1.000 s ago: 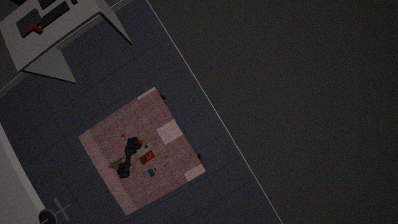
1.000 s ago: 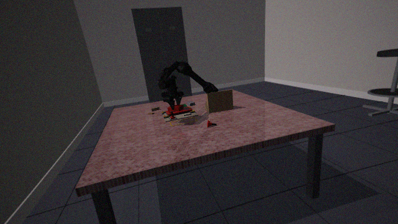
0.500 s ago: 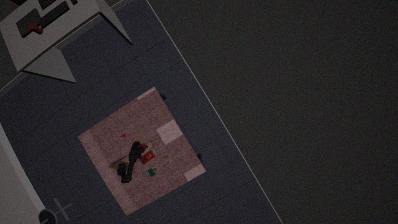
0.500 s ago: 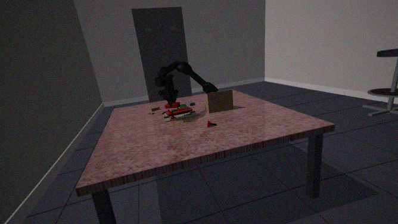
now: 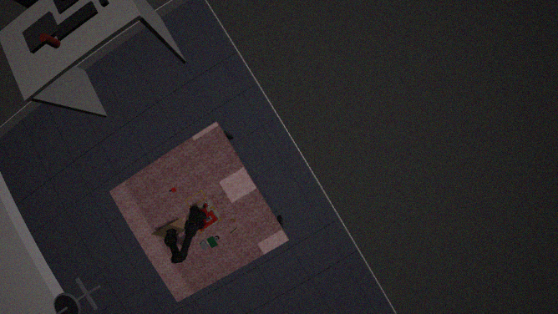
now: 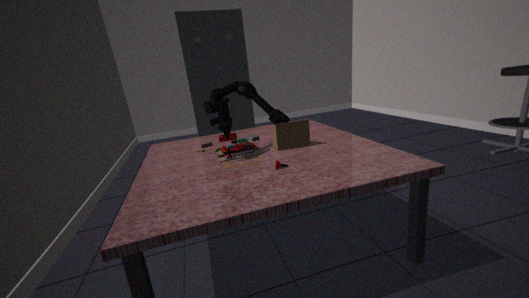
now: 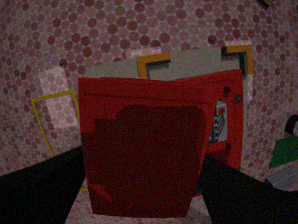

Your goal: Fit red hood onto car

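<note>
Right now the grey jig is 10 cm below my gripper tip, 6 cm to the right of it and 4 cm behind it. Round my gripper tip: red hood: 1 cm above; green item: 30 cm to the right, 11 cm below, 10 cm behind.
</note>
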